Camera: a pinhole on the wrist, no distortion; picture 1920 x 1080 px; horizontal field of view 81.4 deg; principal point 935.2 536.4 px. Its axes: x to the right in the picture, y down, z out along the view. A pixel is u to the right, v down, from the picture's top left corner.
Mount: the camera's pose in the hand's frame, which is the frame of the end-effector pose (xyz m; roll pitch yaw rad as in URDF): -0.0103 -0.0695 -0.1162 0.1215 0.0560 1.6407
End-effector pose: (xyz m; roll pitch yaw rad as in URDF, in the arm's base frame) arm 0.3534 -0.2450 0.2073 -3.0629 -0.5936 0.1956
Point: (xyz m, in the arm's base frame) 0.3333 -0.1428 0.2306
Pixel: 474.5 448.4
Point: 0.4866 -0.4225 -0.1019
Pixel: 1674.7 841.4
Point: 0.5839 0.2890 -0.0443
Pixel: 64.6 427.5
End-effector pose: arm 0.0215 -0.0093 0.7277 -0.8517 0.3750 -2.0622
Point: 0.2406 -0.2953 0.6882
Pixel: 1588.7 171.5
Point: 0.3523 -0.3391 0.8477
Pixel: 1328.4 462.5
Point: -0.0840 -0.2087 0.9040
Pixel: 386.8 97.7
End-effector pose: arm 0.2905 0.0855 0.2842 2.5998 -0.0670 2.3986
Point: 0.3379 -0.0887 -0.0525
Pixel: outside the picture
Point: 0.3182 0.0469 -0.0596
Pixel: 552.1 868.4
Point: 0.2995 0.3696 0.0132
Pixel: 1091.5 252.1
